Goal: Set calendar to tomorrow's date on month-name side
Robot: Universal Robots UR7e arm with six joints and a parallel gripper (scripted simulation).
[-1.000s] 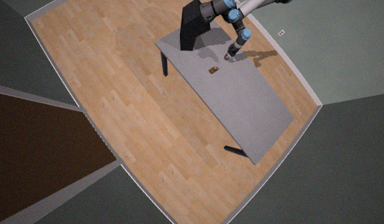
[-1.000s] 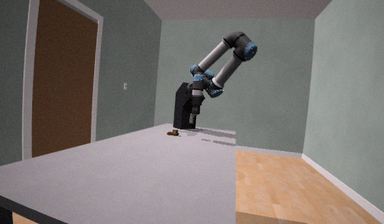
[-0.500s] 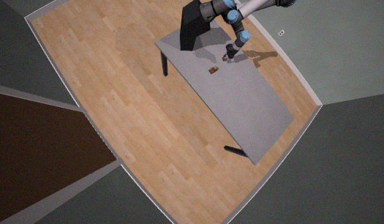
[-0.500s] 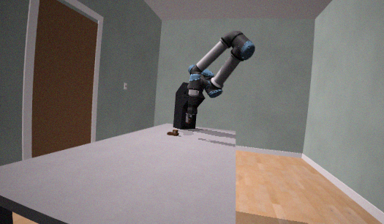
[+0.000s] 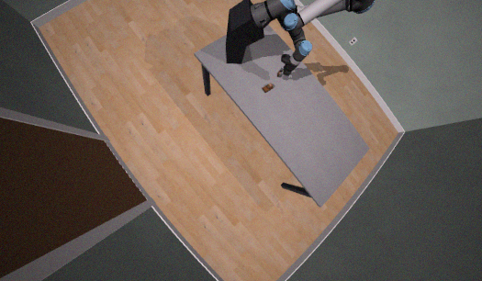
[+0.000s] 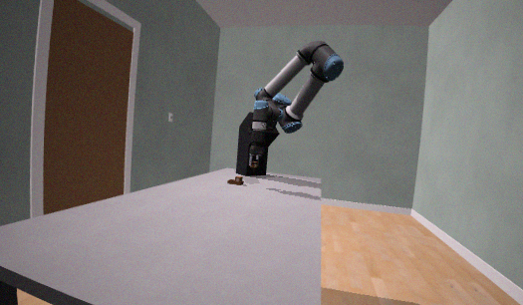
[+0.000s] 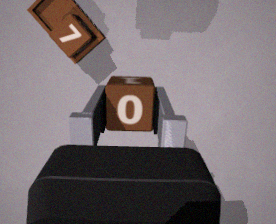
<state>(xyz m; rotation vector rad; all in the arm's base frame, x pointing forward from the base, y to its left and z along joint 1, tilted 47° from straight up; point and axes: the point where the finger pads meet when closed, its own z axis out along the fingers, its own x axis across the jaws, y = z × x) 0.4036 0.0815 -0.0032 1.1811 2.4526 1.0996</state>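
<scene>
My hand is 12 cm above the calendar tray, 9 cm to the left of it and 2 cm short of it. Also, from my hand: brown wooden cube 1 cm below.
</scene>
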